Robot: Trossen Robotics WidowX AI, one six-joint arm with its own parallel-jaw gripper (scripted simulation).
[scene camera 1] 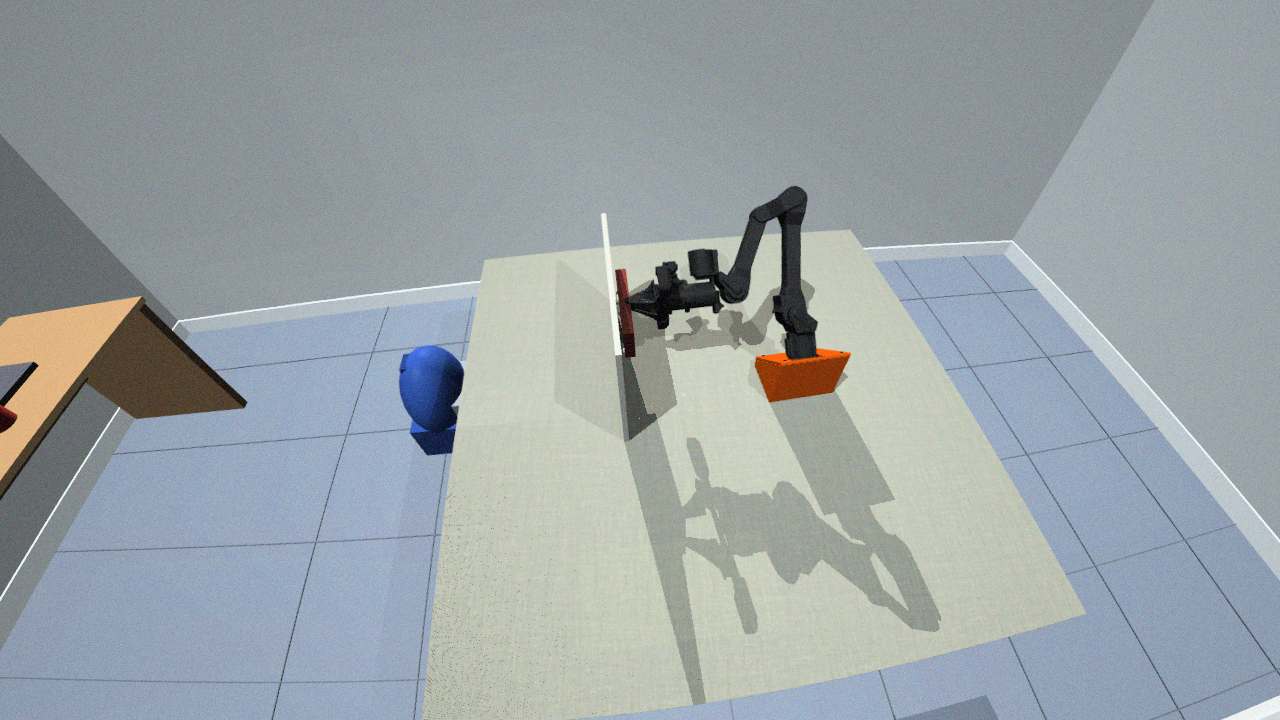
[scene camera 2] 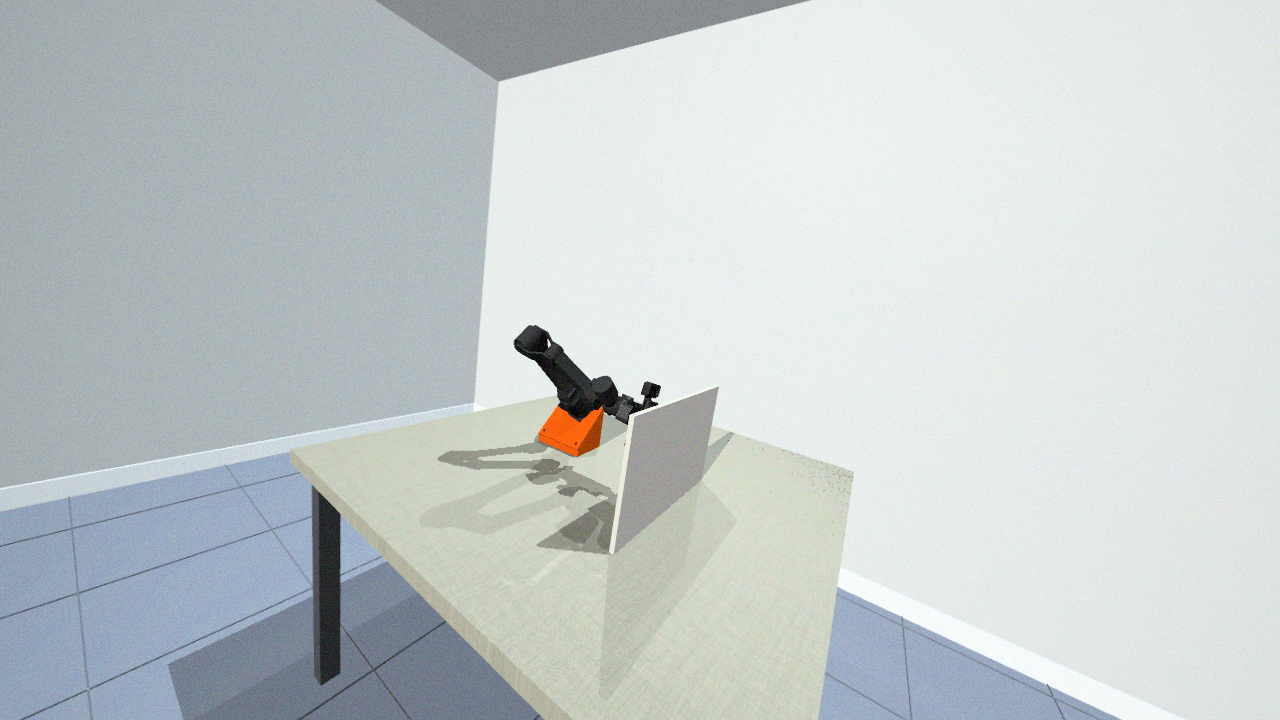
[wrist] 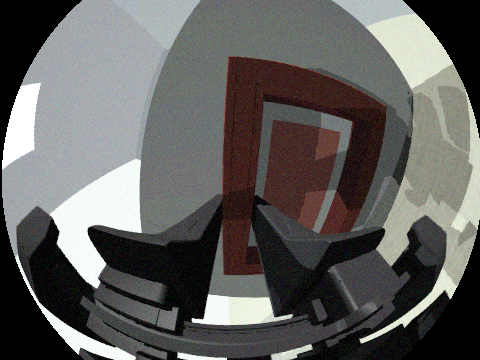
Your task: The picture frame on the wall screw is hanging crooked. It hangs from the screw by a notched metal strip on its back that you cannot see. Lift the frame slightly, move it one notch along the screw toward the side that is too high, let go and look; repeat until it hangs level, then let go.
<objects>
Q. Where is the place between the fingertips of my gripper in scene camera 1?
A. At 625, 303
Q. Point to a dark red picture frame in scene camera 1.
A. At 625, 313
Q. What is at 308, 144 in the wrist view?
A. A dark red picture frame.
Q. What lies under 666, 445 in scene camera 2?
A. A white wall panel.
</objects>
